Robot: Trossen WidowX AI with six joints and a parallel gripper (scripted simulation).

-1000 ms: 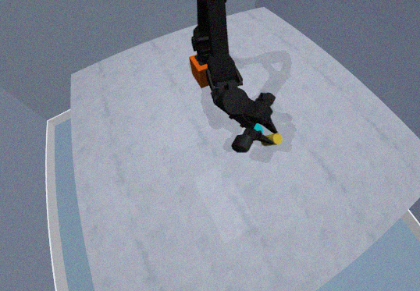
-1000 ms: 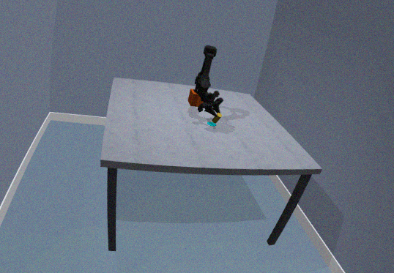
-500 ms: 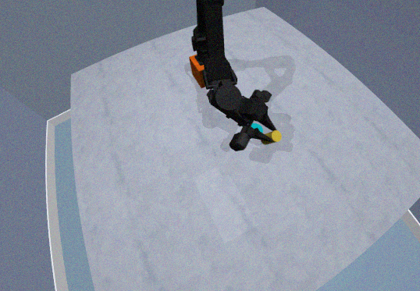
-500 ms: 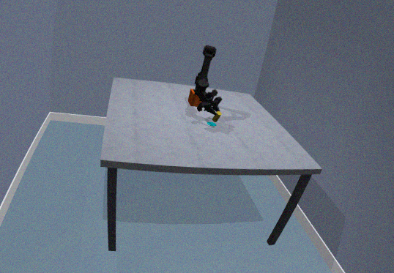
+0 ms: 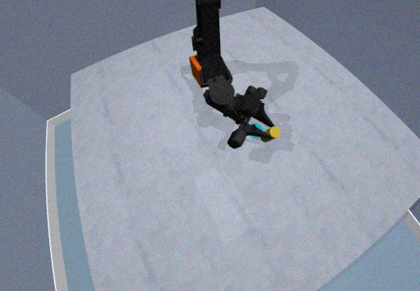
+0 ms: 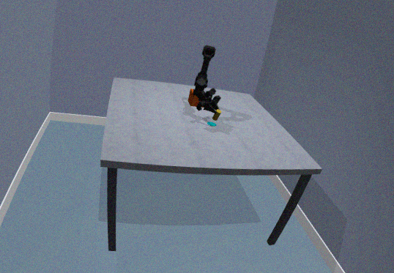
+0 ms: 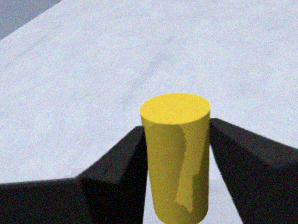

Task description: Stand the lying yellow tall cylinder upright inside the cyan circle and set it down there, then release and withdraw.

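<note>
Right now my gripper tip is 12 cm above the cyan circle, 8 cm past it and 1 cm to the right of it. Round my gripper tip: yellow tall cylinder: 2 cm below.
</note>
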